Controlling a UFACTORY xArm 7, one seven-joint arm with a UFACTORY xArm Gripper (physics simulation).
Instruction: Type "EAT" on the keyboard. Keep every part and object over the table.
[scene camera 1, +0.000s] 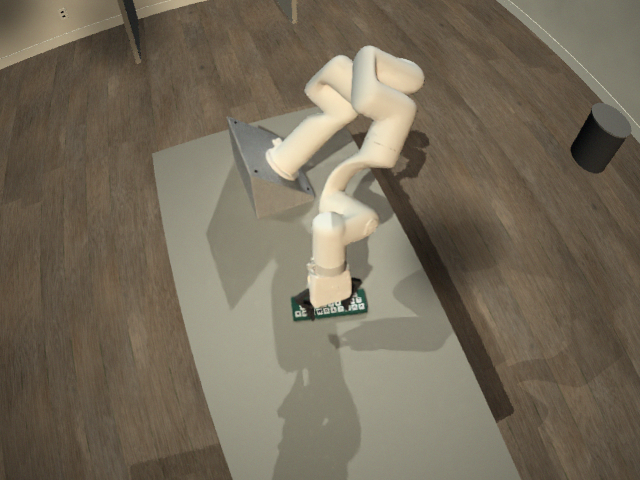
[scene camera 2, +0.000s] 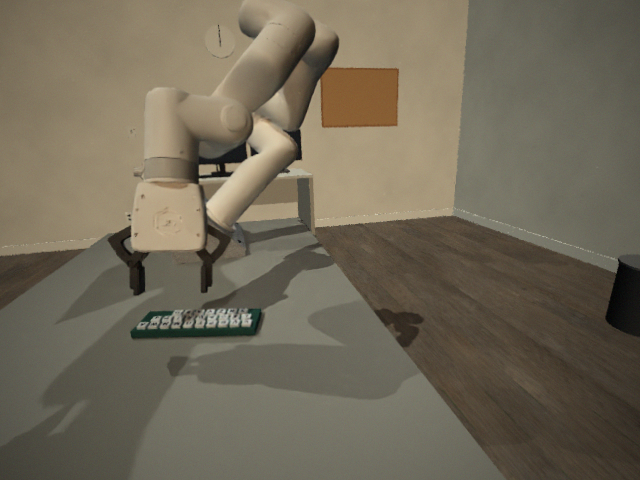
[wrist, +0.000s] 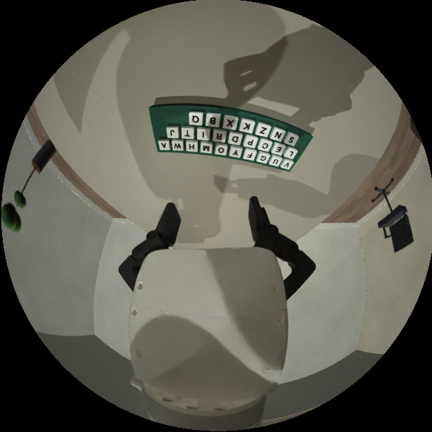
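Seen in the pictures: gripper, fingertip midpoint: (scene camera 1: 328, 311) (scene camera 2: 172, 293); arm's base, origin of the base link: (scene camera 1: 281, 165) (scene camera 2: 216, 217).
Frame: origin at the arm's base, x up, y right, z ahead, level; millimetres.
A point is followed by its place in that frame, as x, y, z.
The green keyboard (scene camera 1: 360, 310) @(-78, -1, 496) (scene camera 2: 196, 322) @(-73, 70, 458) (wrist: 230, 135) with white letter keys lies flat on the table. In the wrist view its letters are upside down. The A key (wrist: 163, 145) is at the left end of the row nearest the fingers. The T key (wrist: 187, 133) and the E key (wrist: 277, 148) are in the middle row, T near the left end and E near the right. My gripper (scene camera 1: 329, 310) @(-4, 94, 485) (scene camera 2: 171, 289) @(-4, 94, 485) (wrist: 211, 208) is open and empty. Its fingers hang clear above the table, and its body hides part of the keyboard in scene camera 1's view.
The grey table (scene camera 1: 413, 403) @(-91, 2, 798) (scene camera 2: 310, 434) @(-91, -40, 718) (wrist: 180, 60) has wooden floor beyond its long edges. The arm's grey wedge-shaped mount (scene camera 1: 281, 202) @(-47, 46, 97) stands at its far end. A black cylindrical bin (scene camera 1: 597, 139) (scene camera 2: 626, 297) stands on the floor at the right.
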